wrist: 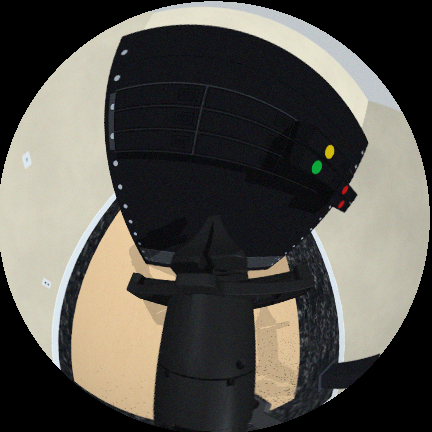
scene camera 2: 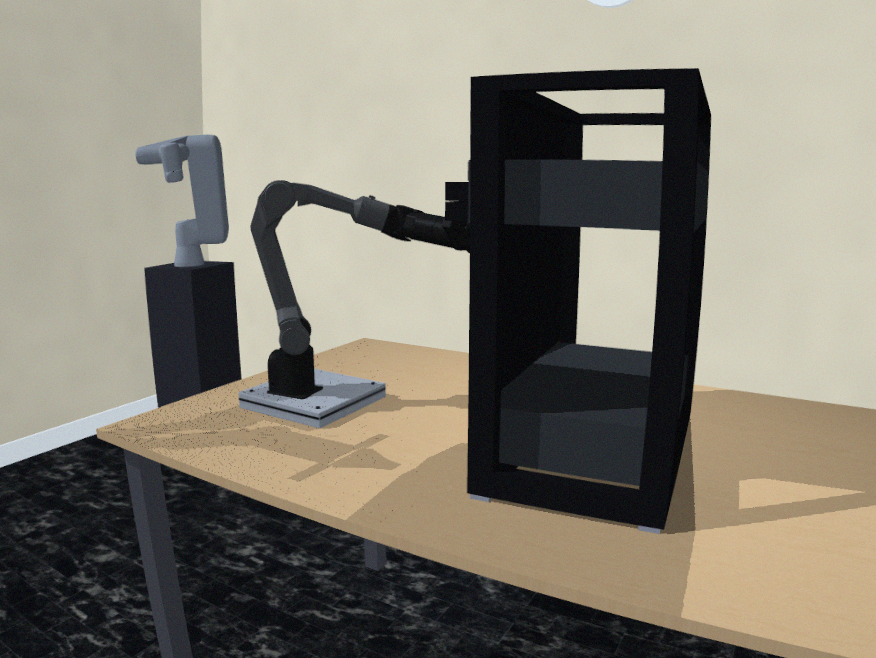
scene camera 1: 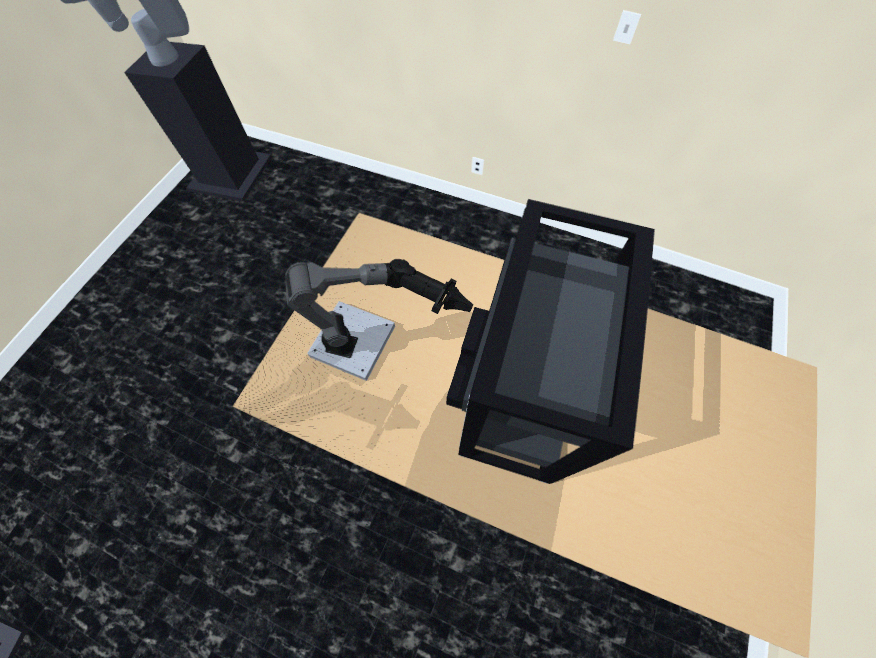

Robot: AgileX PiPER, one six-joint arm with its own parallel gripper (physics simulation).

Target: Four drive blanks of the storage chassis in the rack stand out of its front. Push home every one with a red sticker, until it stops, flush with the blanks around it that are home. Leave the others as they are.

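The rack (scene camera 1: 640, 339) (scene camera 2: 485, 318) (wrist: 200, 190) is black. The storage chassis (scene camera 2: 587, 194) (wrist: 155, 120) sits in its upper part, with a grid of blanks. Blanks stand out as dark blocks (scene camera 1: 478, 332) (scene camera 2: 456, 201). In the wrist view a yellow sticker (wrist: 329, 151) and a green sticker (wrist: 316, 167) lie right of the grid; two red stickers (wrist: 345, 190) (wrist: 341, 204) are farther right on a protruding end. My gripper (scene camera 1: 470, 306) (wrist: 215, 221) is shut and holds nothing. Its tips are in front of the rack, lower than the chassis, apart from the stickered blanks. The rack post hides the tips in scene camera 2.
The arm's base plate (scene camera 1: 375, 339) (scene camera 2: 318, 417) stands on the wooden table (scene camera 1: 679, 524) (scene camera 2: 764, 566) in front of the rack. A second, grey arm (scene camera 1: 159, 49) (scene camera 2: 208, 191) stands on a dark pedestal (scene camera 1: 187, 113) (scene camera 2: 169, 318) away from the table.
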